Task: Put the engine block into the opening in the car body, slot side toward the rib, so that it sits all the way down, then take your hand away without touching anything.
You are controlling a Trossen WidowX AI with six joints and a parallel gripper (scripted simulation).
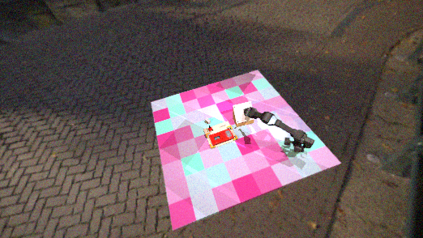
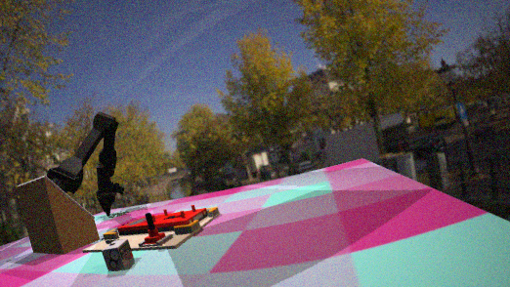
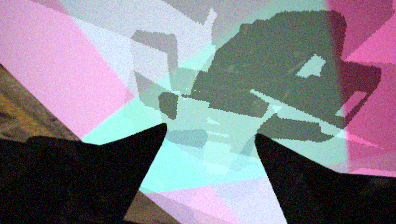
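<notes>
Now: the engine block 600 mm ahead of my gripper tip, 520 mm to the right of it and 10 mm above it.
</notes>
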